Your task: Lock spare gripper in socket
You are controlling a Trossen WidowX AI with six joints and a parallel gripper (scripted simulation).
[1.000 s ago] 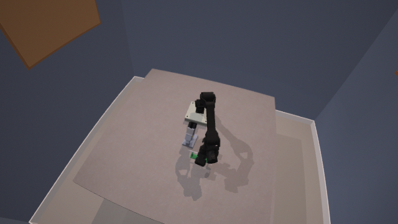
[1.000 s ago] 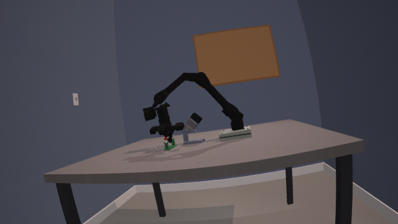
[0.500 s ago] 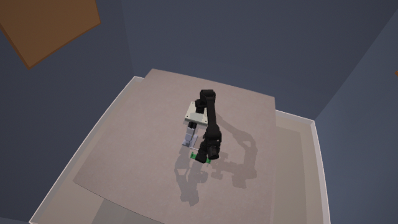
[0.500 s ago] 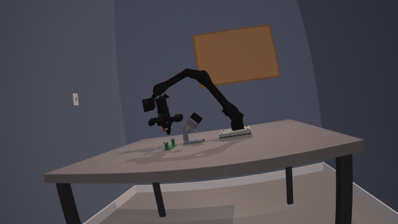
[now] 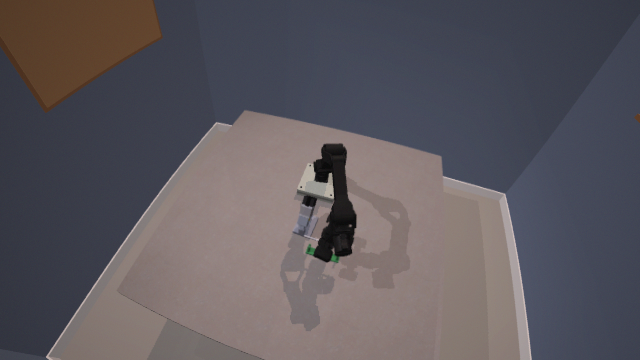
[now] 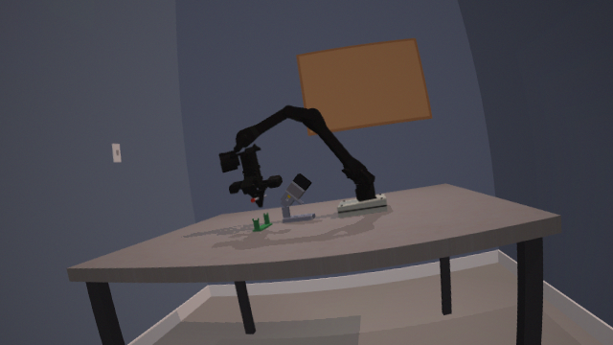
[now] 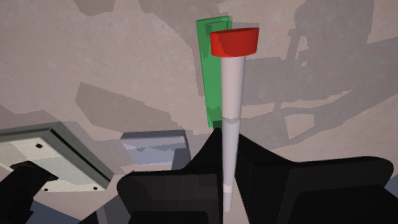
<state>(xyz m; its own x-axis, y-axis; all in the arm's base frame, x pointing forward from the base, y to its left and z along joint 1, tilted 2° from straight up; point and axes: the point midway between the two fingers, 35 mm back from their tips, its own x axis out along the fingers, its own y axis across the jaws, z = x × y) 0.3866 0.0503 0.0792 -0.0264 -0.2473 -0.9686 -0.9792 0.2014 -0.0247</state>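
Right now my gripper tip is 5 cm above the green cradle and 1 cm to the right of it. Round my gripper tip: mount block (11 cm behind, 8 cm to the right, 2 cm below); then spare gripper (13 cm behind, 8 cm to the right, 4 cm above).
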